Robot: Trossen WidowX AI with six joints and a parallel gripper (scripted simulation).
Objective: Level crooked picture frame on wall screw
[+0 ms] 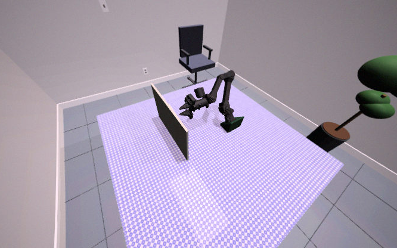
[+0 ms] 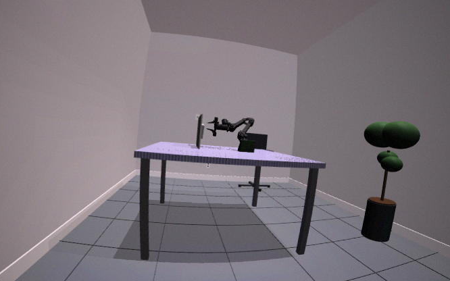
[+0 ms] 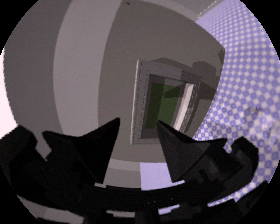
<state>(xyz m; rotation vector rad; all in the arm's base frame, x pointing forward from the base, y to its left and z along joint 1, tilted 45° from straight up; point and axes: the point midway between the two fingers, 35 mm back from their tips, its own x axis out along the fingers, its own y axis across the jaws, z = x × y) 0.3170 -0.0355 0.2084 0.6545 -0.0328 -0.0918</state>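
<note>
Now: gripper tip 50 mm short of the picture frame, 10 mm to the left of it and 50 mm above it. The rest, counted from my gripper tip: wall panel: 60 mm ahead, 10 mm to the right, 60 mm below.
</note>
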